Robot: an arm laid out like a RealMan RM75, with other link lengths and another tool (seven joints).
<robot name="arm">
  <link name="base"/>
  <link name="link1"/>
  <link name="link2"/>
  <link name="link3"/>
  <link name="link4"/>
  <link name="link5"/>
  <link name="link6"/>
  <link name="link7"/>
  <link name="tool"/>
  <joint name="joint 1" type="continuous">
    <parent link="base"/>
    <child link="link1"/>
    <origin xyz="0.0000 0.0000 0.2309"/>
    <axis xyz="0 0 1"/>
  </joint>
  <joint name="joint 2" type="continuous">
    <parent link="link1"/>
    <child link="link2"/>
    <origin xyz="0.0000 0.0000 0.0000"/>
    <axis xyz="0 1 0"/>
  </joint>
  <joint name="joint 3" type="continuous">
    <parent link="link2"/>
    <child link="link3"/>
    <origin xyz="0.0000 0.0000 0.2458"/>
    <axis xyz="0 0 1"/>
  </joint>
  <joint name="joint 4" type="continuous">
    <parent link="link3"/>
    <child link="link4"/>
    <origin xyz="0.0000 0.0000 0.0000"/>
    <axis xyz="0 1 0"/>
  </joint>
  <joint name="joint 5" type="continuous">
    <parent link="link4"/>
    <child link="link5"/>
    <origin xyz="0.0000 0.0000 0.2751"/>
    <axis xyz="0 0 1"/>
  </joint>
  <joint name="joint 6" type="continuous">
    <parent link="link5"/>
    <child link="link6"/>
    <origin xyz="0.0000 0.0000 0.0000"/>
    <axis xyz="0 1 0"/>
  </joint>
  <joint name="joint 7" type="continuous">
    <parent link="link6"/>
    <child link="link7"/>
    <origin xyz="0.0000 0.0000 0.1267"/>
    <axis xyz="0 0 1"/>
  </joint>
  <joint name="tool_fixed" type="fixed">
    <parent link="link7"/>
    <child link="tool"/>
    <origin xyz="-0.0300 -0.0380 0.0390" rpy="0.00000 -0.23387 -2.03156"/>
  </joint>
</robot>
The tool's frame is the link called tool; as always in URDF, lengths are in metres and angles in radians. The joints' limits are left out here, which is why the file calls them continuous.
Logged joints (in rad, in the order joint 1, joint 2, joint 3, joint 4, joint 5, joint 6, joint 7), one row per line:
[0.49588 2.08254 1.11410 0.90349 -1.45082 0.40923 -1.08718]
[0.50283 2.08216 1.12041 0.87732 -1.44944 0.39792 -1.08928]
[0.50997 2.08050 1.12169 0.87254 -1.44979 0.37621 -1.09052]
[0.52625 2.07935 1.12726 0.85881 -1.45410 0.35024 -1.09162]
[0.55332 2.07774 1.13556 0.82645 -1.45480 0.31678 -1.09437]
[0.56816 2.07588 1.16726 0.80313 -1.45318 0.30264 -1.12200]
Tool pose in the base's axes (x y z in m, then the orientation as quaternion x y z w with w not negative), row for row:
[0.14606 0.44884 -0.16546 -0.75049 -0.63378 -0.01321 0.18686]
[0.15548 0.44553 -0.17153 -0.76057 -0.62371 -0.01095 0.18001]
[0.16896 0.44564 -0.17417 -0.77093 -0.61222 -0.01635 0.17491]
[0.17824 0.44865 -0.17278 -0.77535 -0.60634 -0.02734 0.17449]
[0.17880 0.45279 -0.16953 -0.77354 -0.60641 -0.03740 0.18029]
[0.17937 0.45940 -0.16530 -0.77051 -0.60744 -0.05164 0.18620]
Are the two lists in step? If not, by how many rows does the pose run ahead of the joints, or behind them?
The pose runs 2 rows behind the joints: the pose in row i belongs to the joints in row i - 2.
